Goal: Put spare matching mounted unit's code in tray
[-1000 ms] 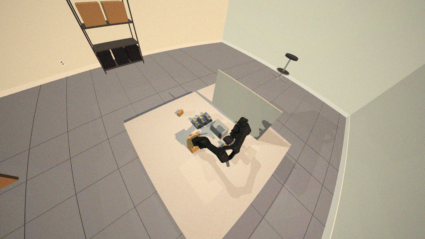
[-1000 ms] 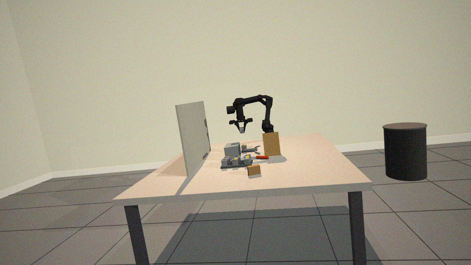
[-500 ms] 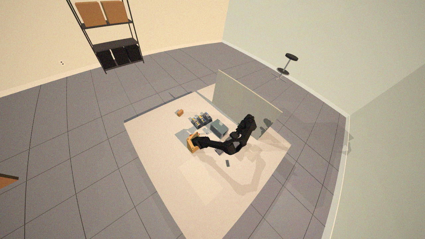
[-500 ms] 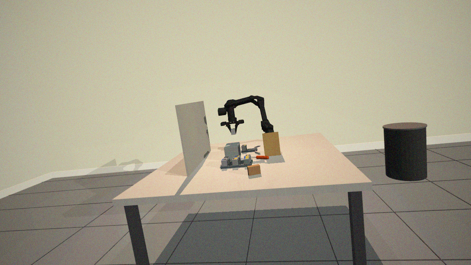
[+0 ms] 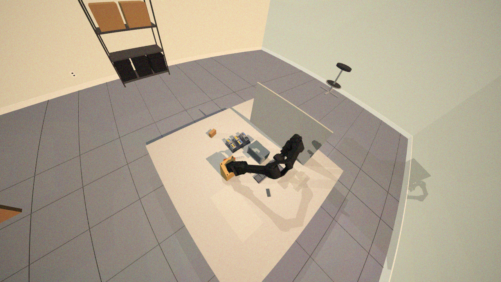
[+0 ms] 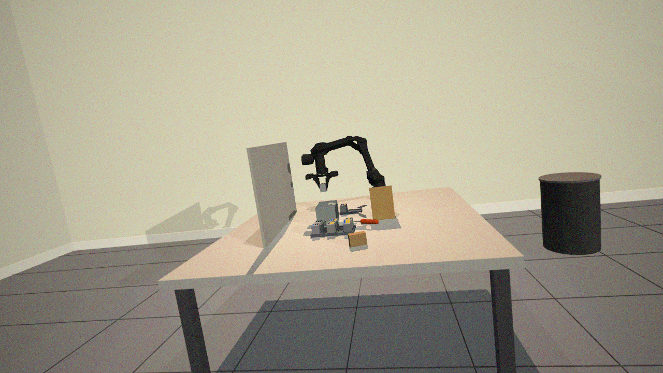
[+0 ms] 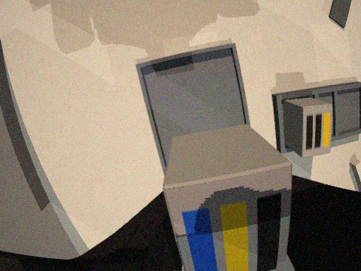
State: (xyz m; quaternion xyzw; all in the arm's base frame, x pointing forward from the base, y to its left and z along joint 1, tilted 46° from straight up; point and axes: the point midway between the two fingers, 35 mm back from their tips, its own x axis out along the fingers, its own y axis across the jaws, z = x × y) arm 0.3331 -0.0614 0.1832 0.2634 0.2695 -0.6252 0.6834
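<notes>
My gripper tip is now 14 cm above the grey tray. Round my gripper tip: small orange box: 59 cm to the left, 26 cm behind, 12 cm below; then grey panel: 21 cm to the left, 20 cm ahead, 8 cm above; then grey spare block: 2 cm above.
</notes>
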